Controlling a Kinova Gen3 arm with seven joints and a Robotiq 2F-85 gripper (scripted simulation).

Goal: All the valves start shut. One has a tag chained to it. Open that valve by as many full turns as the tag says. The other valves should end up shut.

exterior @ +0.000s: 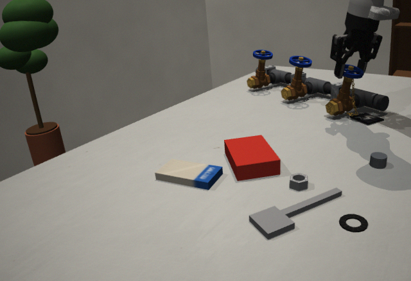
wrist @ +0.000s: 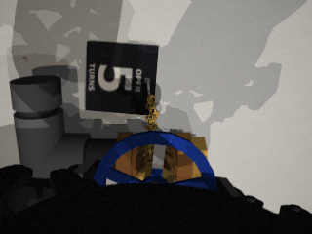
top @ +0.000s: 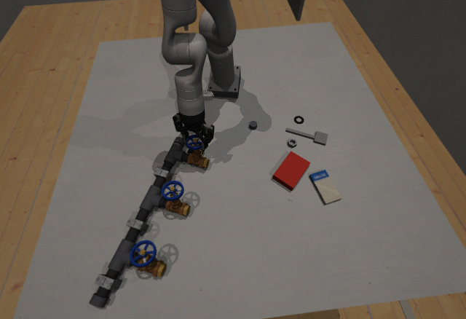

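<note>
Right now the black tag is 4 cm behind my hand and 12 cm below it. The rest, counted from my hand: red block 13 cm ahead, 31 cm to the left, 11 cm below; then small grey cylinder 10 cm behind, 23 cm to the left, 11 cm below; then grey paddle-shaped tool 44 cm to the left, 12 cm below.
</note>
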